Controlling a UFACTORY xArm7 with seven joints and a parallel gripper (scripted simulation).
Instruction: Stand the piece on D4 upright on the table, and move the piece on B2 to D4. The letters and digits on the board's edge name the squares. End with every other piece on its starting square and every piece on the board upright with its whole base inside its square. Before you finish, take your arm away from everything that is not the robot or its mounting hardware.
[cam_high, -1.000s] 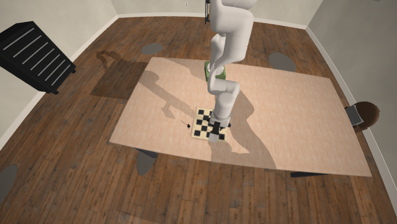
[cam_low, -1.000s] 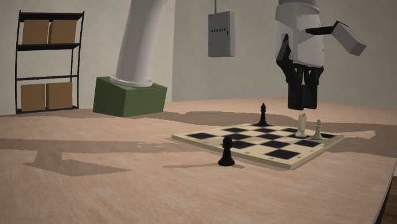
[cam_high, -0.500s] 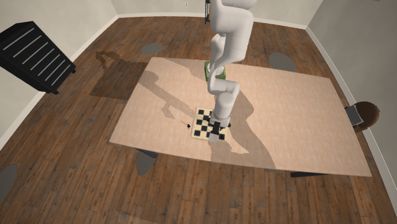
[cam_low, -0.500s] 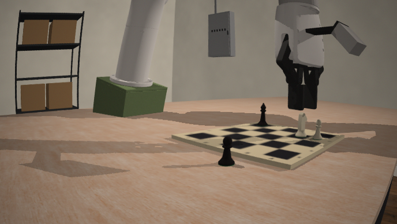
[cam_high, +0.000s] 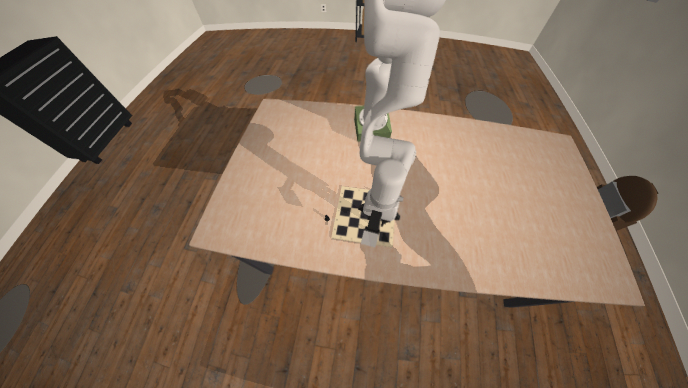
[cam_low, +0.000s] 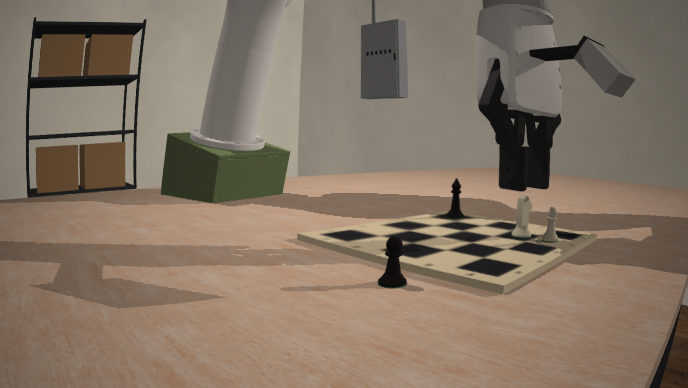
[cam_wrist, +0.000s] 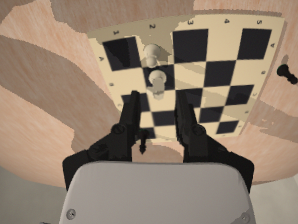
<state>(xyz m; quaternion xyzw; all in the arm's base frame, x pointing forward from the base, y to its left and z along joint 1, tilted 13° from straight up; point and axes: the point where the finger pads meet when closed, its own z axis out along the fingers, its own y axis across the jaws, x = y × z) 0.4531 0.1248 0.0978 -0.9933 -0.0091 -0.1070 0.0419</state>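
The white knight is 5 cm below my hand. The rest, counted from my hand: chessboard: 3 cm behind, 5 cm to the right, 7 cm below; then white pawn: 3 cm ahead, 1 cm to the left, 5 cm below; then black bishop: 12 cm behind, 2 cm to the left, 4 cm below.
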